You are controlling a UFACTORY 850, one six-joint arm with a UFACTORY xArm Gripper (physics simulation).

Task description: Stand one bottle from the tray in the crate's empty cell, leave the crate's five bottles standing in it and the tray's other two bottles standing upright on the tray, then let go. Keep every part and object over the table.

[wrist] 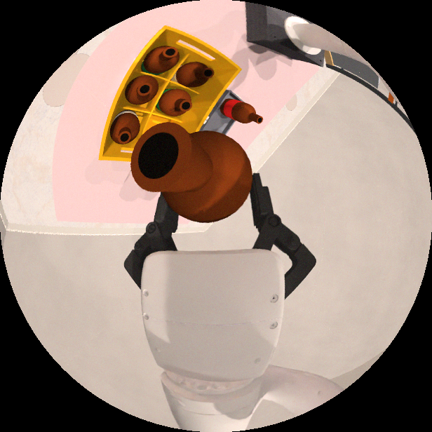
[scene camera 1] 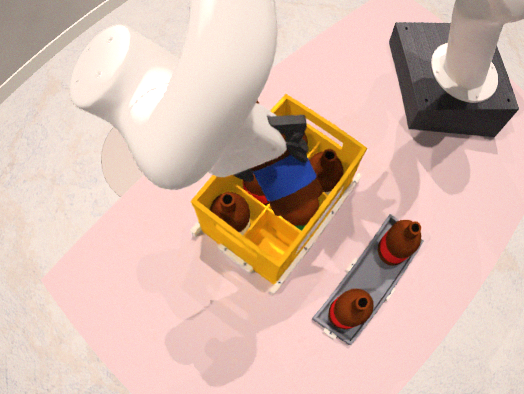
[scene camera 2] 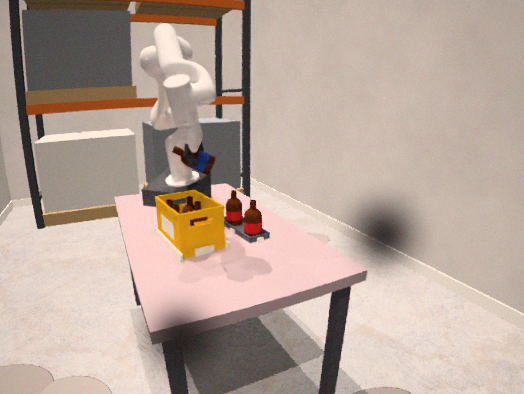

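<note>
My gripper (scene camera 1: 274, 162) (scene camera 2: 194, 156) (wrist: 211, 185) is shut on a brown bottle with a blue label (scene camera 1: 287, 177) (scene camera 2: 204, 162) (wrist: 225, 175), held strongly tilted, high above the table, neck up and base low to the right in scene camera 2. The yellow crate (scene camera 1: 220, 235) (scene camera 2: 192, 235) (wrist: 217, 92) holds upright bottles, among them one near corner bottle (scene camera 1: 230, 210) (wrist: 125, 129) beside the empty cell (scene camera 1: 272, 240). The held bottle partly hides the crate in scene camera 1. Two red-labelled bottles, one (scene camera 1: 400, 242) (scene camera 2: 234, 210) and another (scene camera 1: 351, 308) (scene camera 2: 253, 220), stand upright on the grey tray (scene camera 1: 370, 275) (scene camera 2: 257, 237).
The arm's black base block (scene camera 1: 425, 112) (scene camera 2: 150, 196) stands at the table's far end. Low white brackets (scene camera 1: 235, 257) edge the crate, and small ones edge the tray. The pink table (scene camera 1: 150, 320) (scene camera 2: 300, 270) ends at a straight front edge. A storage rack (scene camera 2: 246, 75) stands behind the arm.
</note>
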